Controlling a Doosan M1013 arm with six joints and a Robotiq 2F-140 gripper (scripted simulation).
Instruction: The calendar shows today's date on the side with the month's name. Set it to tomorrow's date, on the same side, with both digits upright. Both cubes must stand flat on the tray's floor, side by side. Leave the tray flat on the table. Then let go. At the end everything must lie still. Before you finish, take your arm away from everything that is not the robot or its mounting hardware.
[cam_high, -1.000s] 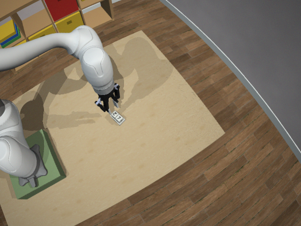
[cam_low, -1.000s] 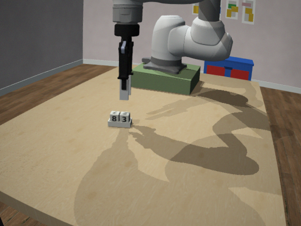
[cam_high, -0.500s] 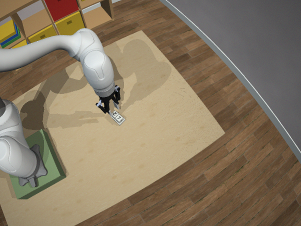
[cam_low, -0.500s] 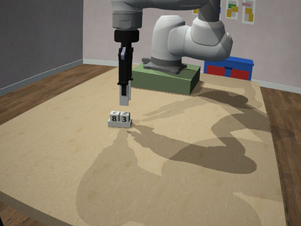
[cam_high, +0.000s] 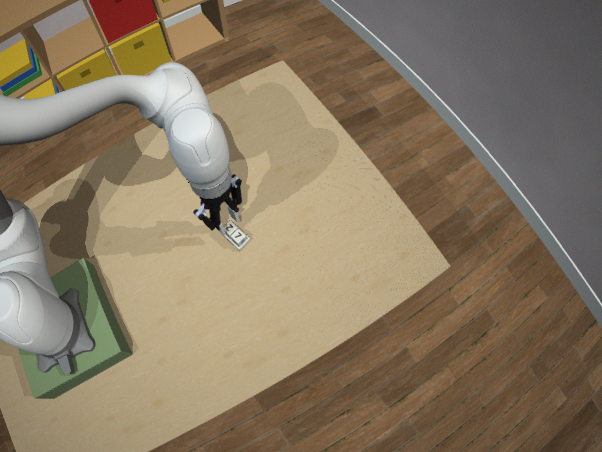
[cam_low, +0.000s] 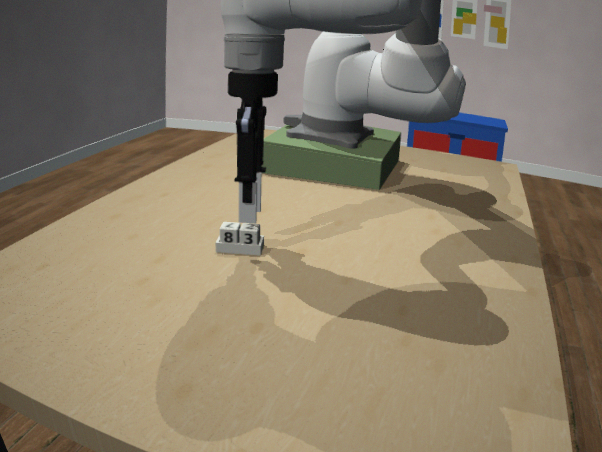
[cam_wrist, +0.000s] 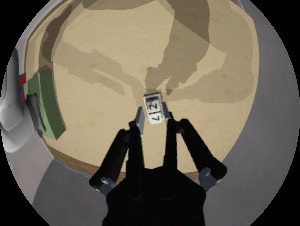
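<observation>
Now: hand 80 mm above the grey tray and 20 mm to the left of it.
</observation>
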